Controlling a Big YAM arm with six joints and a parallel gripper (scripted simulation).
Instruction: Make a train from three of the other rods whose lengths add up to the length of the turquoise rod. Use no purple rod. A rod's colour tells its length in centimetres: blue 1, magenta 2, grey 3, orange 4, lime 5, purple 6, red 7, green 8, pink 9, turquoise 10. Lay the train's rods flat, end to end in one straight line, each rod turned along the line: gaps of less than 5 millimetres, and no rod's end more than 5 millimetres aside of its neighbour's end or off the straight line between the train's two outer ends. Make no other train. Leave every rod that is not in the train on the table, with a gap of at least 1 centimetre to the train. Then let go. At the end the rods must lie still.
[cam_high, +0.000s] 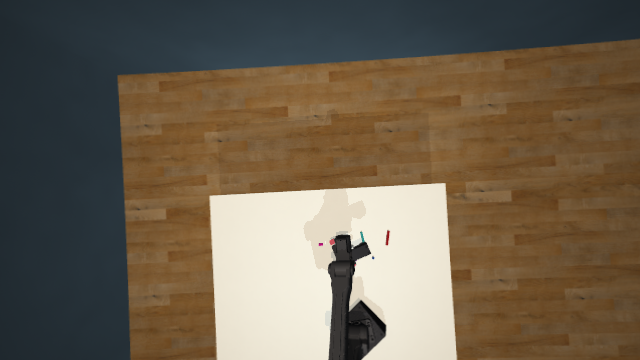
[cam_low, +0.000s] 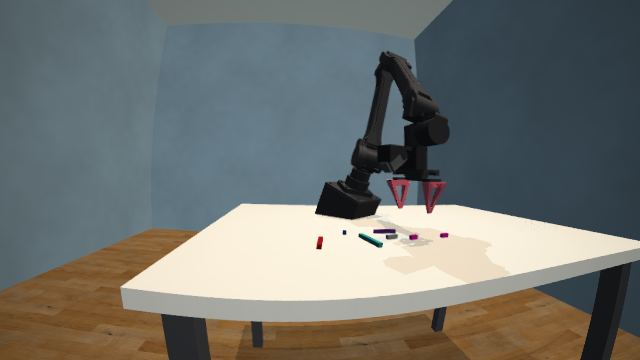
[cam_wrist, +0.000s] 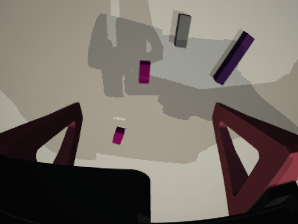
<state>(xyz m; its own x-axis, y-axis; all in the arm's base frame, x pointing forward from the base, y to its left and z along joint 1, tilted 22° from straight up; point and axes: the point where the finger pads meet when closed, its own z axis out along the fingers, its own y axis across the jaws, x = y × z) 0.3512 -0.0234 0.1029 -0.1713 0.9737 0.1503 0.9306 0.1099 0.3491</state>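
Right now the grey rod is 7 cm below my hand, 4 cm to the right of it and 2 cm behind it. Also, from my hand: blue rod: 14 cm to the right, 10 cm behind, 7 cm below; then turquoise rod: 11 cm to the right, 7 cm below, 1 cm behind; then purple rod: 8 cm behind, 7 cm below, 3 cm to the right.
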